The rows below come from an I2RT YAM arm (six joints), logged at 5 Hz.
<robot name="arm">
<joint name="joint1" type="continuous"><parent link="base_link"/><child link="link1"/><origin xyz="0 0 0.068" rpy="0 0 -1.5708"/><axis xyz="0 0 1"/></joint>
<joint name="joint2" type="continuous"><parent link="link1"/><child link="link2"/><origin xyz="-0.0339 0.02 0.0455" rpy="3.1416 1.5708 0"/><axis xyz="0 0 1"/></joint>
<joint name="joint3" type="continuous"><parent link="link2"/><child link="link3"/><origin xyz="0 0.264 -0.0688" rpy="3.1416 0 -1.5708"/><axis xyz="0 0 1"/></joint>
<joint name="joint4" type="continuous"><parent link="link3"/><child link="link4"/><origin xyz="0.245 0.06 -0.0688" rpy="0 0 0"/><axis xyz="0 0 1"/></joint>
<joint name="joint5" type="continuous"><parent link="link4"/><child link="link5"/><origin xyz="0.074 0.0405 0.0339" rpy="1.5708 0 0"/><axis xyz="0 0 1"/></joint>
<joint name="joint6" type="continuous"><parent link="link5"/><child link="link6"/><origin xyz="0.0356 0 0.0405" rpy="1.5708 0 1.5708"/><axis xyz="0 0 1"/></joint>
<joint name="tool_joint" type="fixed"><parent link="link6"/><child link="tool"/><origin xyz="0 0 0" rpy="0 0 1.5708"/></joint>
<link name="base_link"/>
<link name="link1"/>
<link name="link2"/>
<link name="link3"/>
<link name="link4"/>
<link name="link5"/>
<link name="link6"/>
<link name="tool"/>
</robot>
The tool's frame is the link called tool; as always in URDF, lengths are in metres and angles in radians. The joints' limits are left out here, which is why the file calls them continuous.
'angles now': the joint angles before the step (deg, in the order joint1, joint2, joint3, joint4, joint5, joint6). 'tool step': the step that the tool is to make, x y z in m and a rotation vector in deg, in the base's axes. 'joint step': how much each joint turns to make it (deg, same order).
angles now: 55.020, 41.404, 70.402, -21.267, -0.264, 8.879
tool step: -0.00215, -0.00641, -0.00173, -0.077, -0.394, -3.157
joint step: -0.001, -1.327, -0.528, -0.618, 3.076, -0.793
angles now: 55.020, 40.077, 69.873, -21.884, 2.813, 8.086
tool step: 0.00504, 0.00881, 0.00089, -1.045, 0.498, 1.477
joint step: -0.002, 2.018, 0.790, 0.086, -1.492, 0.000
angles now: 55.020, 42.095, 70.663, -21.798, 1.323, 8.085
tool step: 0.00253, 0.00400, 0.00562, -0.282, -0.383, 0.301
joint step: 0.000, 1.585, 1.669, -0.087, -0.355, -0.437
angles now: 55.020, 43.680, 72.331, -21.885, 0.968, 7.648
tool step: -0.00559, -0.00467, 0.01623, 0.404, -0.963, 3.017
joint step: 0.000, 1.141, 4.557, -2.535, -3.063, -0.174
